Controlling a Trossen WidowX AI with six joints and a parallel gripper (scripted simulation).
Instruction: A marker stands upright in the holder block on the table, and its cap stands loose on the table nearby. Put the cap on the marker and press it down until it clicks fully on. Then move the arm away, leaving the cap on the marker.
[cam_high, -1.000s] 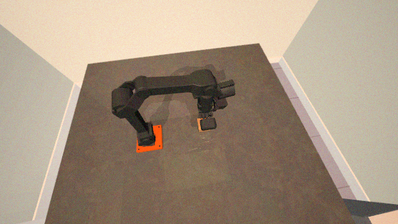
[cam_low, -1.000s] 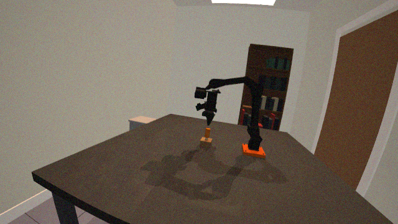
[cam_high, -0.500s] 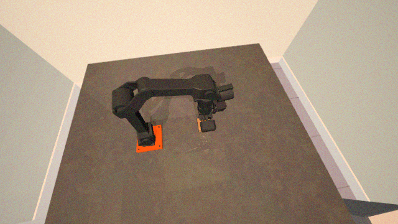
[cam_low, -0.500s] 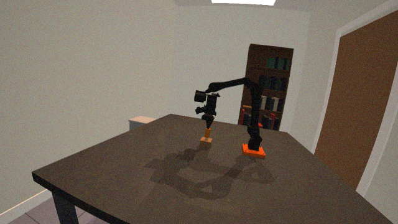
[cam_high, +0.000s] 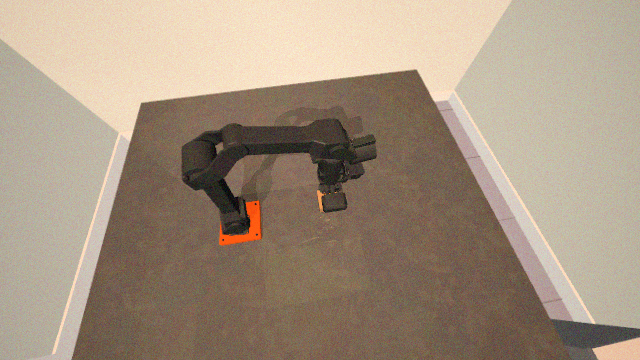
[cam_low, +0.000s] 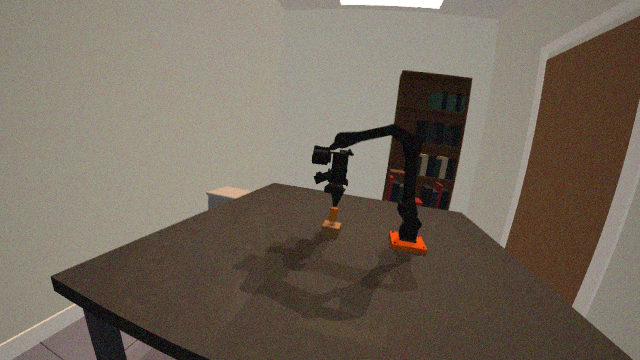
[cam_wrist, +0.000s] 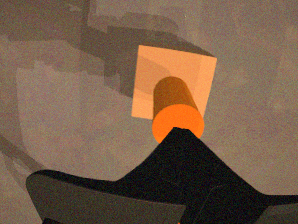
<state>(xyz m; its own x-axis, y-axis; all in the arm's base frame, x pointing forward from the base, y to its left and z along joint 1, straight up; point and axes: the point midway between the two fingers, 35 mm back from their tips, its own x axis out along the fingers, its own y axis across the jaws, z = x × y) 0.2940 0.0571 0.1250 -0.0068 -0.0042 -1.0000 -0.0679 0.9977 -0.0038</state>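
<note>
The orange cap is 30 mm below my gripper tip. The rest, counted from my gripper tip: holder block: 90 mm below.
</note>
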